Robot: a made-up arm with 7 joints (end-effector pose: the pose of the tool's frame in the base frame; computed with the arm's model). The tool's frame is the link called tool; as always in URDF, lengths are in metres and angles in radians.
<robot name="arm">
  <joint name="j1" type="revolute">
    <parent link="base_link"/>
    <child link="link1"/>
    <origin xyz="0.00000 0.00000 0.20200"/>
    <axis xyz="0 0 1"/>
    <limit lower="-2.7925" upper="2.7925" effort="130" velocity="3.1"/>
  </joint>
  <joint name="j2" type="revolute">
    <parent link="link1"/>
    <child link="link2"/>
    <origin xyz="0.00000 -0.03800 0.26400"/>
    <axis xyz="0 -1 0"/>
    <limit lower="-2.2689" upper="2.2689" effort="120" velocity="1.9"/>
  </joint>
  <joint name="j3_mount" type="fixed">
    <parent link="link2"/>
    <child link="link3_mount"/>
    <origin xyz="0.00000 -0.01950 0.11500"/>
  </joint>
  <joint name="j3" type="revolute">
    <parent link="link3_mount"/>
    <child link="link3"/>
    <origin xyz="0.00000 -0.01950 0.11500"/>
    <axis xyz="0 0 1"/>
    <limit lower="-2.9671" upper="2.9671" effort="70" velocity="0.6"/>
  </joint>
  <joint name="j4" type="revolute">
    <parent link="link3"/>
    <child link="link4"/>
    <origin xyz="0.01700 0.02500 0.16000"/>
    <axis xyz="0 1 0"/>
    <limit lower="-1.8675" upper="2.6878" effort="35" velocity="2"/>
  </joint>
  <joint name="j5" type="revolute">
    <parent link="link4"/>
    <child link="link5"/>
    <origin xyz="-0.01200 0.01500 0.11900"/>
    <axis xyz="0 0 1"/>
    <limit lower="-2.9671" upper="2.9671" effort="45" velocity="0.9"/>
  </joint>
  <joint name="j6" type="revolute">
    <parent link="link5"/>
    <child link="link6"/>
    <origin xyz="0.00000 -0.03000 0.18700"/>
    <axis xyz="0 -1 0"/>
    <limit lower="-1.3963" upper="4.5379" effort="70" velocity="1.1"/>
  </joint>
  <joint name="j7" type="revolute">
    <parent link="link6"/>
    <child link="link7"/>
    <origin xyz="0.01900 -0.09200 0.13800"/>
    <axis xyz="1 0 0"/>
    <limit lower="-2.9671" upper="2.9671" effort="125" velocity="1.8"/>
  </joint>
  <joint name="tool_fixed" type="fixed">
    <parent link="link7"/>
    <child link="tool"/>
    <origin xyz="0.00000 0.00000 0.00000" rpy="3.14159 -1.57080 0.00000"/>
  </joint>
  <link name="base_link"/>
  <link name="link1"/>
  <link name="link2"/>
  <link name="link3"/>
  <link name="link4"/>
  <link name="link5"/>
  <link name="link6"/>
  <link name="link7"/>
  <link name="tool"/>
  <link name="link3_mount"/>
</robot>
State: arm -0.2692 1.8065 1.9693 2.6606 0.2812 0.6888 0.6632
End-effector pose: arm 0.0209 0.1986 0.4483 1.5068 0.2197 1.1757
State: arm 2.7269 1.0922 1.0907 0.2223 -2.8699 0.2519 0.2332
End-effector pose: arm 0.6880 -0.3841 0.7562 -1.5306 0.4479 -0.9915
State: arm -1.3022 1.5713 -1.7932 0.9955 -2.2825 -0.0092 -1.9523
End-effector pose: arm -0.5962 0.5932 0.4956 -1.7380 1.5070 0.2254
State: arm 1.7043 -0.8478 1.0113 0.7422 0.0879 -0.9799 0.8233
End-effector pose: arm -0.2652 0.5671 0.6613 1.2309 1.9377 -0.8261
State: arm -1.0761 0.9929 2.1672 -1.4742 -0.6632 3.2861 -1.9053
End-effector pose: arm -0.2464 0.0878 0.7543 0.5689 2.9880 -0.7483
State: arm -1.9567 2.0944 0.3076 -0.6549 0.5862 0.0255 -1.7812
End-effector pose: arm 0.0487 0.6193 -0.0768 -1.1361 0.9755 -0.8005
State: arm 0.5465 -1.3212 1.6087 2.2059 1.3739 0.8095 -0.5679
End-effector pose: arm -0.0449 0.2333 0.4276 -1.0268 -0.5712 1.8190
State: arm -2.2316 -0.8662 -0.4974 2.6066 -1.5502 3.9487 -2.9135
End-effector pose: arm -0.3880 -0.1238 0.5157 0.8989 0.7791 -0.6465
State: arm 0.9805 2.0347 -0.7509 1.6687 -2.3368 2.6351 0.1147
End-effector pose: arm -0.2025 -0.4611 0.5345 -0.1755 0.3384 2.1830
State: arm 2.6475 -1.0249 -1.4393 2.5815 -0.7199 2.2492 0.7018
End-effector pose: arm -0.0730 0.4558 0.5597 -1.6915 -2.2655 -1.2920
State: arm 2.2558 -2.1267 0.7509 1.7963 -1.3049 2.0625 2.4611
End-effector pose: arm -0.3979 0.1253 0.0946 1.9320 0.6823 -1.3157
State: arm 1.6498 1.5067 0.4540 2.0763 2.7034 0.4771 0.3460
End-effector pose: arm -0.1907 -0.1047 0.7385 -0.2829 -1.0578 1.6738
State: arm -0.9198 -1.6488 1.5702 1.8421 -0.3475 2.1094 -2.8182
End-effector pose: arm 0.4769 -0.2482 0.3967 0.9812 1.3297 1.6604
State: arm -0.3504 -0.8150 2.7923 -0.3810 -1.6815 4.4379 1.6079
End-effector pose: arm 0.5052 -0.2707 0.6914 2.2222 -0.8522 -1.7779
